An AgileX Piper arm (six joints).
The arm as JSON. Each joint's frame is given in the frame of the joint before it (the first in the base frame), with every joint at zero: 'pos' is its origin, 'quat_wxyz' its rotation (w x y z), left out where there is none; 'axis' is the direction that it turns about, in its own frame. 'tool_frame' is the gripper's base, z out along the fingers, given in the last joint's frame.
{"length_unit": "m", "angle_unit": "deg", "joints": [
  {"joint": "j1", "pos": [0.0, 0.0, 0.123], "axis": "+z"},
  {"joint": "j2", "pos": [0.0, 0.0, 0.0], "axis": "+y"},
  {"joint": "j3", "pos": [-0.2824, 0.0, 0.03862], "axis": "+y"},
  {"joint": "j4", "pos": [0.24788, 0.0, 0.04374], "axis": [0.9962, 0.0, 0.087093]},
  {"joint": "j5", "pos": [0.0, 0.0, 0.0], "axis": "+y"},
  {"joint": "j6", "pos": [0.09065, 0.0, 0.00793], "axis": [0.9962, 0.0, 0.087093]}
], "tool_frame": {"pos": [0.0, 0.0, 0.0], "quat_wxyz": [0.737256, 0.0, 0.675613, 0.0]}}
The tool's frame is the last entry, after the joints.
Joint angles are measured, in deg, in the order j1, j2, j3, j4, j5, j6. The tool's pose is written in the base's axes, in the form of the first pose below.
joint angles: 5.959 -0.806 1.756 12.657 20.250 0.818
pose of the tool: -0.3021, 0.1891, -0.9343, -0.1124, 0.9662, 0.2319, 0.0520, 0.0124, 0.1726
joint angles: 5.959 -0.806 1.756 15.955 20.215 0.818
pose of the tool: -0.3079, 0.2410, -0.9204, -0.1147, 0.9509, 0.2874, 0.0518, 0.0141, 0.1731
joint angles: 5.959 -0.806 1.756 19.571 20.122 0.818
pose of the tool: -0.3136, 0.2970, -0.9019, -0.1169, 0.9305, 0.3471, 0.0516, 0.0159, 0.1739
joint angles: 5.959 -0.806 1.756 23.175 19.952 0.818
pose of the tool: -0.3180, 0.3519, -0.8804, -0.1185, 0.9065, 0.4052, 0.0514, 0.0177, 0.1748
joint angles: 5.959 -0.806 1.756 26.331 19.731 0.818
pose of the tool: -0.3208, 0.3991, -0.8589, -0.1196, 0.8825, 0.4548, 0.0513, 0.0191, 0.1759
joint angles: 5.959 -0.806 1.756 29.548 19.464 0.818
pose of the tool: -0.3230, 0.4462, -0.8346, -0.1203, 0.8553, 0.5039, 0.0513, 0.0204, 0.1770
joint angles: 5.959 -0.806 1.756 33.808 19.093 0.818
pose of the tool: -0.3258, 0.5065, -0.7983, -0.1207, 0.8152, 0.5665, 0.0512, 0.0220, 0.1787
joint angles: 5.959 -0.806 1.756 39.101 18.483 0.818
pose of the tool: -0.3267, 0.5784, -0.7475, -0.1202, 0.7590, 0.6399, 0.0511, 0.0236, 0.1810
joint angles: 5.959 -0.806 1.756 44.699 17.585 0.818
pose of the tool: -0.3235, 0.6505, -0.6871, -0.1186, 0.6926, 0.7115, 0.0513, 0.0248, 0.1839
